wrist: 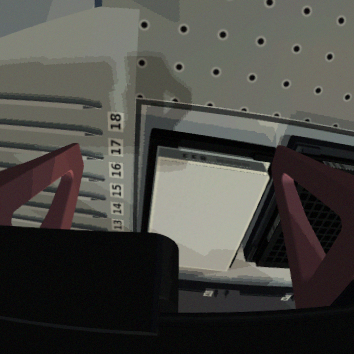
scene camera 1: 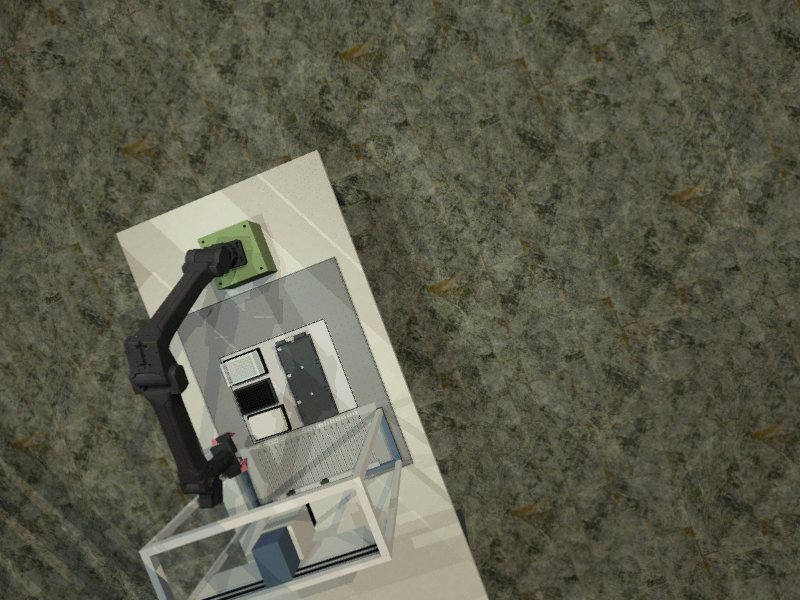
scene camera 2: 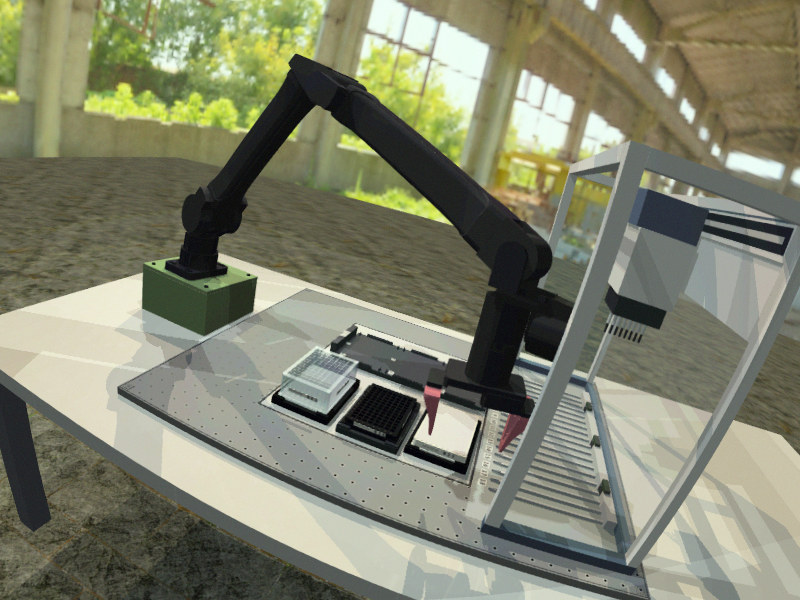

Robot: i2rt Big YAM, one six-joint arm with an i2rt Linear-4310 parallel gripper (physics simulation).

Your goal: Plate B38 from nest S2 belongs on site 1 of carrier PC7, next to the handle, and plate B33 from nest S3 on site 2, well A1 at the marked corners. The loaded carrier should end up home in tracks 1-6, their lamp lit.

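Places are measured from the arm's base along level axes (x back, y right, z up), in centimetres.
Pixels of known places: gripper, fingertip midpoint: (wrist: 176, 154) (scene camera 1: 239, 446) (scene camera 2: 465, 441); arm's base, origin of the base link: (scene camera 1: 227, 256) (scene camera 2: 196, 270).
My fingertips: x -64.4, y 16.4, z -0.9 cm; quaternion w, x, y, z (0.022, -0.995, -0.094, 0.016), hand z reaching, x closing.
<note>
For each thing: its middle in the pictures, then the offset to it from my fingertips.
- white-topped plate, body centre: (wrist: 198, 218) (scene camera 2: 447, 430) (scene camera 1: 268, 423) dx +3.6, dy -9.5, dz -5.6 cm
- black plate, body centre: (wrist: 317, 221) (scene camera 2: 382, 411) (scene camera 1: 254, 397) dx +14.2, dy -7.6, dz -5.6 cm
- dark carrier, body centre: (wrist: 248, 318) (scene camera 2: 415, 365) (scene camera 1: 306, 379) dx +15.5, dy -27.7, dz -6.0 cm
- clear-topped plate, body centre: (scene camera 2: 320, 378) (scene camera 1: 242, 368) dx +25.8, dy -7.1, dz -4.2 cm
The white-topped plate (scene camera 1: 267, 423) (scene camera 2: 445, 439) (wrist: 210, 210) sits in the end nest beside the tracks; its small edge label is hard to read. The black plate (scene camera 1: 255, 395) (scene camera 2: 381, 410) (wrist: 322, 220) sits in the middle nest. The dark carrier (scene camera 1: 305, 374) (scene camera 2: 387, 358) (wrist: 250, 301) lies alongside the nests and bears no plate. My gripper (scene camera 1: 231, 451) (scene camera 2: 465, 441) (wrist: 176, 154) is open and empty above the white-topped plate's end of the nests. In the wrist view one finger shows over the track numbers, the other over the near side of the black plate.
A clear-topped plate (scene camera 1: 242, 368) (scene camera 2: 319, 377) sits in the far nest. The slotted track deck (scene camera 1: 310, 452) (scene camera 2: 549, 477) adjoins the nests; numbers 13 to 18 show in the wrist view. A light frame (scene camera 1: 371, 516) (scene camera 2: 607, 258) stands over it, with a pipetting head (scene camera 2: 655, 264) inside.
</note>
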